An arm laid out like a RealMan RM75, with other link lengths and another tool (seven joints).
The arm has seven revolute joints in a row. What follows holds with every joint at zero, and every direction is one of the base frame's. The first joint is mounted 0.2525 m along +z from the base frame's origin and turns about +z. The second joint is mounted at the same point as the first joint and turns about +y. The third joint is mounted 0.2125 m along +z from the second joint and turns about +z. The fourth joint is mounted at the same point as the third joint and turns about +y. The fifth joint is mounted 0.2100 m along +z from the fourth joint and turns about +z. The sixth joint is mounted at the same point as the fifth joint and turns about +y. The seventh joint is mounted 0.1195 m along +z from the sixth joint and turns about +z. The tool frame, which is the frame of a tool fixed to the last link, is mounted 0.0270 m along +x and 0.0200 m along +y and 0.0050 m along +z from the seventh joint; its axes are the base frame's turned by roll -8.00, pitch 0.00 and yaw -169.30 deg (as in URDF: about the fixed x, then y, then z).
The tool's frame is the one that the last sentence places.
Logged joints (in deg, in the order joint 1, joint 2, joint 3, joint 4, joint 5, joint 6, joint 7), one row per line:
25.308, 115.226, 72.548, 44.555, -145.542, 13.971, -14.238
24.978, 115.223, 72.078, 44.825, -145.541, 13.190, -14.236
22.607, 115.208, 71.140, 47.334, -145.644, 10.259, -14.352
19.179, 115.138, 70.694, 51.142, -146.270, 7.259, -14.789
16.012, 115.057, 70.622, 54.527, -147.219, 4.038, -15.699
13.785, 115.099, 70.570, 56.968, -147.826, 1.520, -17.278
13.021, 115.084, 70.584, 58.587, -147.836, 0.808, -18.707
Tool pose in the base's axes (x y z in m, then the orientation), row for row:
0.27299, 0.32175, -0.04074, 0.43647, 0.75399, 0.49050, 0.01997
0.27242, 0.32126, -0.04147, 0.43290, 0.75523, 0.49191, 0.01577
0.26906, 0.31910, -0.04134, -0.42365, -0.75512, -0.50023, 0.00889
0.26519, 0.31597, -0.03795, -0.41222, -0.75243, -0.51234, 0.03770
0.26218, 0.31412, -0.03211, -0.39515, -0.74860, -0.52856, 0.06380
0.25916, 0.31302, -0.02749, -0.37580, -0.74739, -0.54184, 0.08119
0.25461, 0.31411, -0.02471, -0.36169, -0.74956, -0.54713, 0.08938
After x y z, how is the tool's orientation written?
As a quaternion, x y z w.
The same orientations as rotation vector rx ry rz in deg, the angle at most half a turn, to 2 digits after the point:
77.58, 134.02, 87.19
77.15, 134.59, 87.67
-75.83, -135.16, -89.54
-72.47, -132.28, -90.07
-68.38, -129.54, -91.46
-64.36, -127.99, -92.79
-61.64, -127.74, -93.25

